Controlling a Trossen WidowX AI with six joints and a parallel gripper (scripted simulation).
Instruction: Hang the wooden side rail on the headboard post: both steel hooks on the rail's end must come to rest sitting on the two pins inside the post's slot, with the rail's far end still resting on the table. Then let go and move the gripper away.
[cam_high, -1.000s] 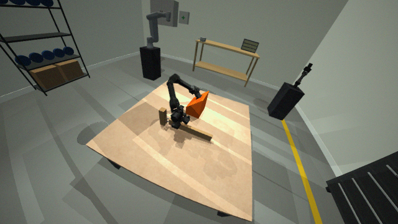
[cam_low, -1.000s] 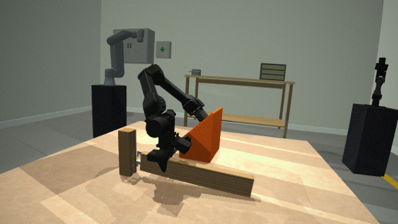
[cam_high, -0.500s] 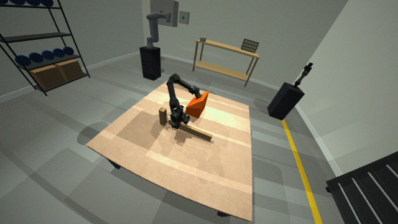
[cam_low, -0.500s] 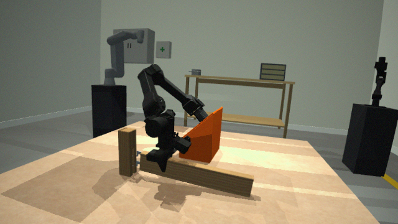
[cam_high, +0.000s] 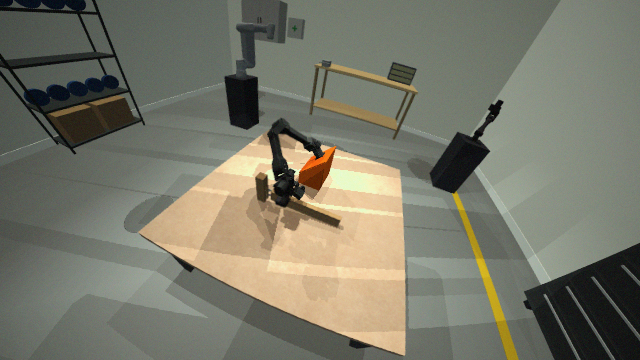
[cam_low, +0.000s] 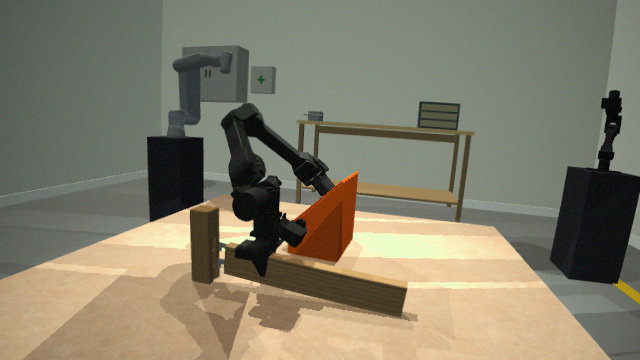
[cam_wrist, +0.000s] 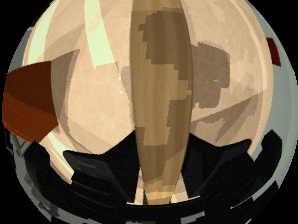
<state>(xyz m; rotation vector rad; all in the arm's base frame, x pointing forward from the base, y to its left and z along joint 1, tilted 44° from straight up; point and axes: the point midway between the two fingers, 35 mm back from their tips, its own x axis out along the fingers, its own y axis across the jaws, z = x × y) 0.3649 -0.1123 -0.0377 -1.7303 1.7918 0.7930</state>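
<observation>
My gripper tip is 16 cm to the left of the headboard post and 4 cm below it.
</observation>
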